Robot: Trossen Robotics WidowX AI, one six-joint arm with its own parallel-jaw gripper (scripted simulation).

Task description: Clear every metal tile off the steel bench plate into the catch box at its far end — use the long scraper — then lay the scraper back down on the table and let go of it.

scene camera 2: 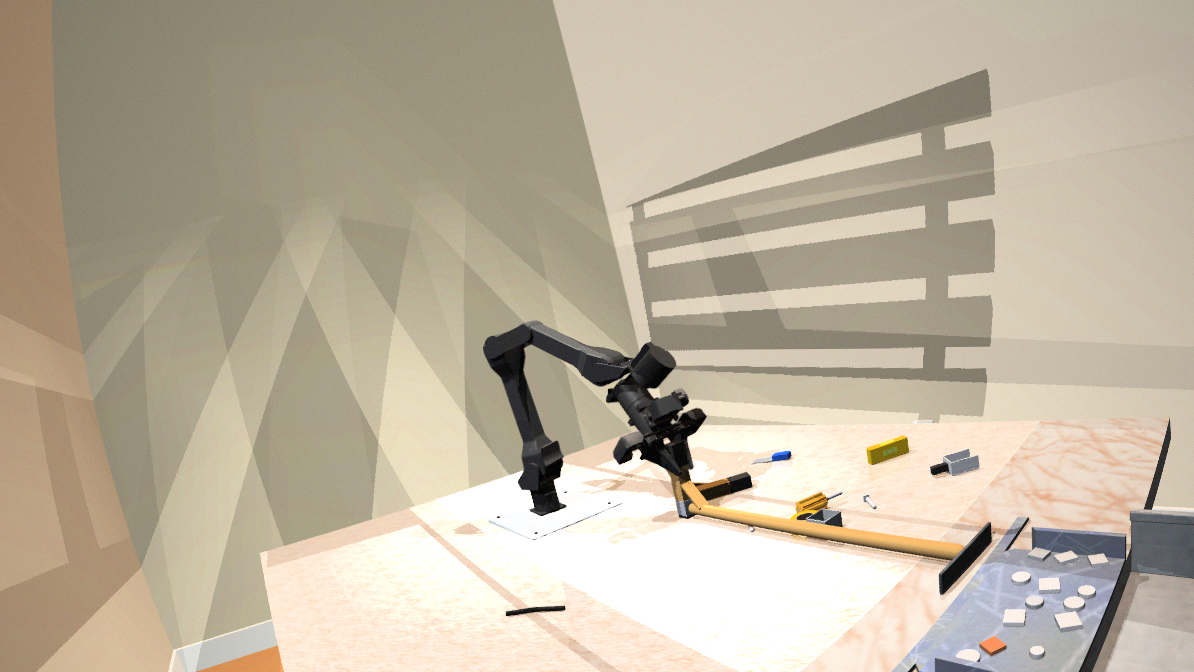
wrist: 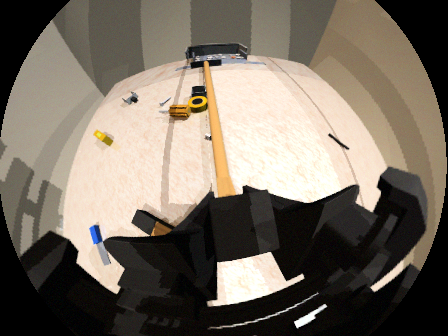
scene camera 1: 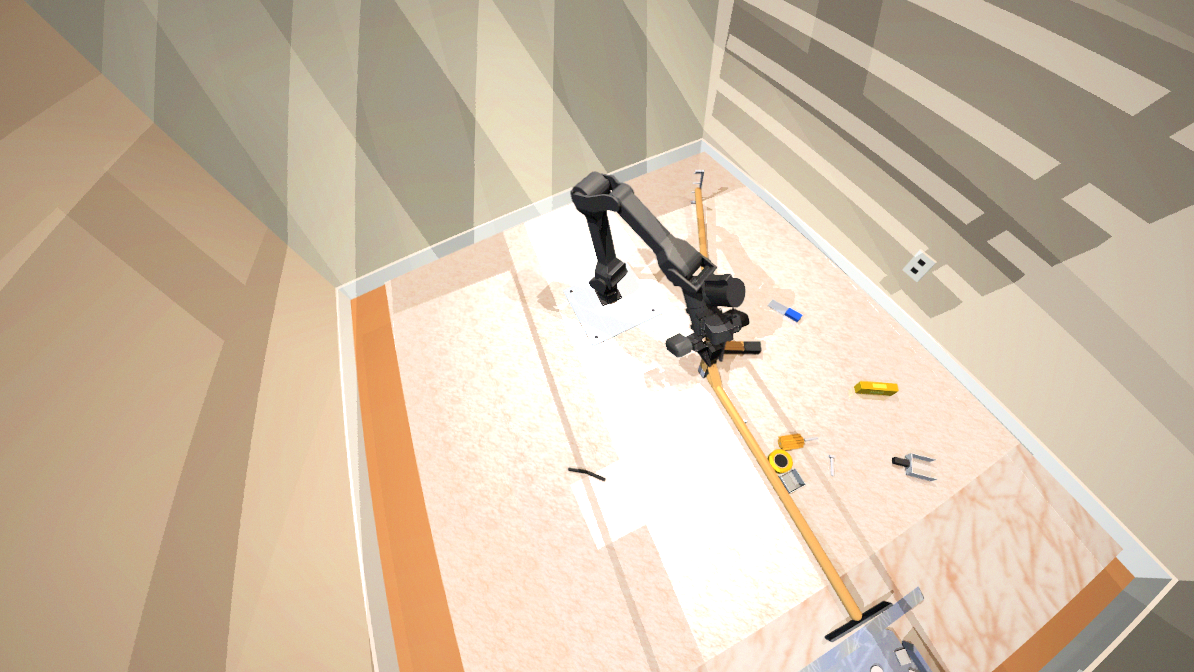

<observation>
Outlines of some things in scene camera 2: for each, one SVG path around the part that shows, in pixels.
My gripper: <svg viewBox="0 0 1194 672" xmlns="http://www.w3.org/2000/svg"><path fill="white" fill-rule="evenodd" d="M707 416L701 408L696 407L682 413L678 419L678 413L683 411L683 407L689 403L688 395L683 388L676 389L670 395L660 398L653 398L652 395L644 396L635 401L627 411L630 417L629 425L631 427L635 425L638 432L635 431L620 437L613 451L614 458L618 465L632 459L633 451L639 449L642 453L640 460L647 460L652 464L655 463L667 471L680 476L682 472L674 458L671 457L665 448L664 439L667 438L669 442L675 440L684 441L688 466L692 470L694 462L688 446L688 436L691 436L700 428Z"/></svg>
A long scraper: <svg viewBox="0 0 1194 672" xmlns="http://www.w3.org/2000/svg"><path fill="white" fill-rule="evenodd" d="M665 444L665 448L671 457L674 458L682 472L680 476L677 476L670 471L669 475L679 518L689 519L694 515L700 515L736 524L740 523L777 532L802 535L804 537L949 560L951 562L938 575L939 592L941 595L956 582L992 542L991 522L988 522L964 547L958 543L952 544L942 541L860 531L852 528L796 521L787 518L783 519L711 506L691 482L690 470L684 450L684 441L675 440Z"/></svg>
</observation>
